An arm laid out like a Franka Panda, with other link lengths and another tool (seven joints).
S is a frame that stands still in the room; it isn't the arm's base.
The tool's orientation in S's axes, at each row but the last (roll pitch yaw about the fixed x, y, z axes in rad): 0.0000, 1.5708, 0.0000; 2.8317, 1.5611, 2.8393; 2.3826, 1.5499, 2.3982; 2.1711, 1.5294, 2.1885; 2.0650, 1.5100, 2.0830; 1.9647, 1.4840, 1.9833; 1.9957, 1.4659, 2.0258; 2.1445, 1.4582, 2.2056; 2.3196, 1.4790, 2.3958; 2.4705, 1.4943, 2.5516; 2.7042, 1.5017, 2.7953; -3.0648, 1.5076, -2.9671; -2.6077, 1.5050, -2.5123
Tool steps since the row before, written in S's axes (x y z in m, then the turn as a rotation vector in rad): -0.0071, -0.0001, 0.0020, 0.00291, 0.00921, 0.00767; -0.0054, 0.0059, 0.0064, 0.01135, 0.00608, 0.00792; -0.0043, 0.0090, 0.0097, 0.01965, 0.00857, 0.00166; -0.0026, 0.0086, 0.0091, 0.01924, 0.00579, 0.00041; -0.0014, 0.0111, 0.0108, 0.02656, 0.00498, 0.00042; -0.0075, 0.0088, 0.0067, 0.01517, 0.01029, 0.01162; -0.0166, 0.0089, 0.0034, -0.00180, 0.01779, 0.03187; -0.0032, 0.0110, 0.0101, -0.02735, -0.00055, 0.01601; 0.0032, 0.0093, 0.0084, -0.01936, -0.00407, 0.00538; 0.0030, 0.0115, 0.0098, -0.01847, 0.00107, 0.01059; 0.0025, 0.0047, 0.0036, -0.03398, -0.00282, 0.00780; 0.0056, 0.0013, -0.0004, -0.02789, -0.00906, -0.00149; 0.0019, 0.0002, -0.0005, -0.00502, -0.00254, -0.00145
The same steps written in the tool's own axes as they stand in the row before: -0.0020, -0.0001, -0.0071, -0.00767, 0.00921, 0.00291; -0.0063, 0.0060, -0.0054, -0.00801, 0.00602, 0.01132; -0.0095, 0.0092, -0.0043, -0.00184, 0.00829, 0.01975; -0.0087, 0.0089, -0.0027, -0.00068, 0.00547, 0.01933; -0.0102, 0.0117, -0.0015, -0.00095, 0.00454, 0.02663; -0.0057, 0.0094, -0.0075, -0.01129, 0.01092, 0.01498; -0.0018, 0.0096, -0.0164, -0.02994, 0.02079, -0.00260; -0.0088, 0.0121, -0.0031, -0.01414, 0.00255, -0.02825; -0.0080, 0.0096, 0.0034, -0.00431, -0.00226, -0.01992; -0.0095, 0.0117, 0.0033, -0.00934, 0.00304, -0.01892; -0.0036, 0.0046, 0.0027, -0.00564, 0.00048, -0.03452; 0.0000, 0.0007, 0.0057, 0.00332, -0.00628, -0.02849; 0.0004, 0.0000, 0.0019, 0.00181, -0.00200, -0.00515
